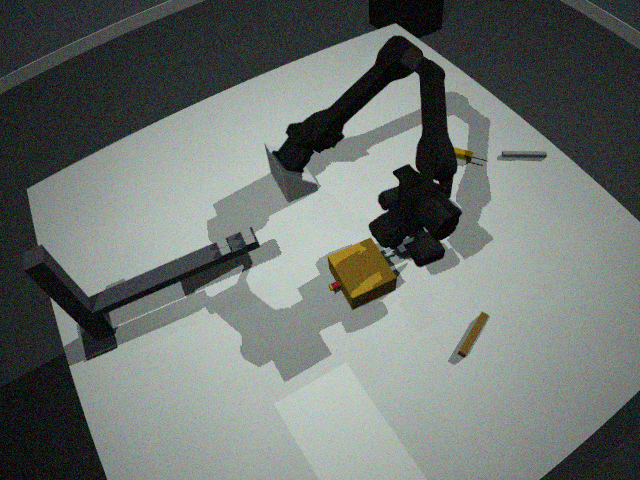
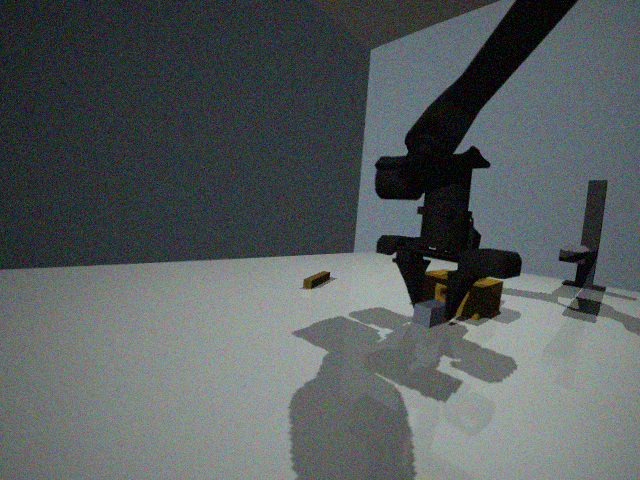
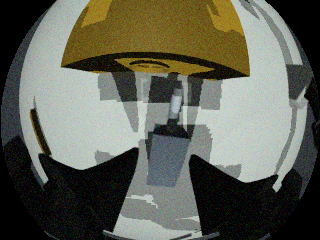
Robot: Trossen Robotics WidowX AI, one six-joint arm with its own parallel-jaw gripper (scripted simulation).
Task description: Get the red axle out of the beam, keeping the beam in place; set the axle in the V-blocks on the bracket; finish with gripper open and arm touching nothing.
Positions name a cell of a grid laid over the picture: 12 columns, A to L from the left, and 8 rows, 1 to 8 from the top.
Labels:
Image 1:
my gripper: H5
yellow beam: G5
dark bracket: B6
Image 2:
my gripper: I6
dark bracket: K5
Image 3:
my gripper: G6
yellow beam: I2

